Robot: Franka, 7 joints.
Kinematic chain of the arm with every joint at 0, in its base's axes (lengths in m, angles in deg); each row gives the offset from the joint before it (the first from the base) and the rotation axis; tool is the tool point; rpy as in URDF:
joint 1: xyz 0 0 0.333 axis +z
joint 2: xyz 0 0 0 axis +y
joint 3: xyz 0 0 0.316 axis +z
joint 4: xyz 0.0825 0 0 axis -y
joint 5: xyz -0.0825 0 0.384 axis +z
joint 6: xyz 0 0 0 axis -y
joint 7: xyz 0.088 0 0 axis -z
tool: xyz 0 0 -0.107 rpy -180 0 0
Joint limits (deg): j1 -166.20..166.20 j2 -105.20..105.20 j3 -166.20..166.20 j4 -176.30..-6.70 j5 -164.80..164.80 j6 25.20..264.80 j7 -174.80..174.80
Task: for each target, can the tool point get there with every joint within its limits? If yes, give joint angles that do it. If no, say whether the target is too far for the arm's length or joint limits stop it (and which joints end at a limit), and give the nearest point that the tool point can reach.
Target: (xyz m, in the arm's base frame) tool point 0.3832 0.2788 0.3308
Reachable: yes | joints 33.66 18.10 -3.33 -108.34 19.48 57.85 126.58
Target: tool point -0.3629 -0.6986 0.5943
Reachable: yes | joints -106.85 57.19 -14.70 -30.35 -109.01 97.51 -47.01
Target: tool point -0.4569 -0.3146 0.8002
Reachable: yes | joints 76.69 -75.69 41.60 -63.21 24.75 89.24 -91.84
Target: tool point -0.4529 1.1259 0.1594
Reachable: no: too far | nearest point -0.3169 0.7879 0.2115 | short by 0.368 m
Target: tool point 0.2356 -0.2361 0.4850
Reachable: yes | joints 29.86 -76.25 -43.58 -149.83 108.60 203.87 140.56
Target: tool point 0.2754 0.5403 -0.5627
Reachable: no: too far | nearest point 0.2260 0.4433 -0.3157 | short by 0.270 m
